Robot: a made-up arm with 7 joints. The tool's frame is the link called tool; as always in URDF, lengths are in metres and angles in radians.
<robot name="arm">
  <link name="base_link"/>
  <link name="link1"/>
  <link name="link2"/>
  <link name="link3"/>
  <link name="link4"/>
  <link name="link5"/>
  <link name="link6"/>
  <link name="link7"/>
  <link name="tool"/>
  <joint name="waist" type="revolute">
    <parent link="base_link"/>
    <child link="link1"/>
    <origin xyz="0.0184 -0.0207 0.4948"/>
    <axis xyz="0 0 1"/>
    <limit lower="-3.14" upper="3.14" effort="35" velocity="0.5"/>
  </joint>
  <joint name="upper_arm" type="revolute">
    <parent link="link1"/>
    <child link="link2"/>
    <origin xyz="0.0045 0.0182 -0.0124"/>
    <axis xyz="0 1 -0.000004"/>
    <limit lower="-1.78" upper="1.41" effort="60" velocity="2.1"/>
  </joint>
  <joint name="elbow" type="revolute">
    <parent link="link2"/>
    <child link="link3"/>
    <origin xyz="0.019 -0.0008 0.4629"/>
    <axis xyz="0 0 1"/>
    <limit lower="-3.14" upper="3.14" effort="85" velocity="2.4"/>
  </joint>
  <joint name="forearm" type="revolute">
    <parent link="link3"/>
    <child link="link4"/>
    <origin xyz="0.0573 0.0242 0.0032"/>
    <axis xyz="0 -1 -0.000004"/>
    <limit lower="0.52" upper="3.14" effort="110" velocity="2"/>
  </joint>
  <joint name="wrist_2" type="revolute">
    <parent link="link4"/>
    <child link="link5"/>
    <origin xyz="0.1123 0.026 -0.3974"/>
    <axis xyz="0 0.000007 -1"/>
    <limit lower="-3.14" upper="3.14" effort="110" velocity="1.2"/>
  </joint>
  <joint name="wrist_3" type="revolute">
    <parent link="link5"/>
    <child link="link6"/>
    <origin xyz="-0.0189 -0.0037 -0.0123"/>
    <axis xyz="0 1 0.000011"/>
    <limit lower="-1.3" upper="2.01" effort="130" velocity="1.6"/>
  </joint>
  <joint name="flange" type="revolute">
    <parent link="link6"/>
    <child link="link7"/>
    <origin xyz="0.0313 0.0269 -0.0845"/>
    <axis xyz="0 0.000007 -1"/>
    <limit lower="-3.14" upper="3.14" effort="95" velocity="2.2"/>
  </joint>
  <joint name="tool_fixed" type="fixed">
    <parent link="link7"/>
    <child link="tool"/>
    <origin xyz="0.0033 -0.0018 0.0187" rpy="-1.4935 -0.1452 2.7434"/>
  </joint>
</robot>
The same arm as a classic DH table. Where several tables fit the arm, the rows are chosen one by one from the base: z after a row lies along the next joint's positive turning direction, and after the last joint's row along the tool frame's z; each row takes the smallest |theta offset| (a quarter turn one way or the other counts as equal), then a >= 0, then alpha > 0; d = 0 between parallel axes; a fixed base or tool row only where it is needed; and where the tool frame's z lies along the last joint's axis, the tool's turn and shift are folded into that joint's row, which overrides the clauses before.
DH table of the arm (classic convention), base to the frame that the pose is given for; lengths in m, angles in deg. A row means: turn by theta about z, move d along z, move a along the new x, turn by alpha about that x. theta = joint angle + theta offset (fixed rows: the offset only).
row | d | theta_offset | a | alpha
base (fixed) | 0 | -48.37 | 0.0277 | 0
waist | 0.4824 | 48.37 | 0.0045 | -90
upper_arm | 0.0174 | 0 | 0.019 | 90
elbow | 0.4661 | 0 | 0.0573 | 90
forearm | -0.0502 | 0 | 0.1123 | 90
wrist_2 | 0.4097 | 0 | -0.0189 | 90
wrist_3 | 0.0232 | 0 | 0.0313 | -90
flange | 0.0658 | 22.17 | 0.0037 | -94.38
tool (fixed) | 0.0004 | 171.66 | 0 | 0
Joint limits (deg, base to tool): -179.91..179.91 -101.99..80.79 -179.91..179.91 29.79..179.91 -179.91..179.91 -74.48..115.16 -179.91..179.91

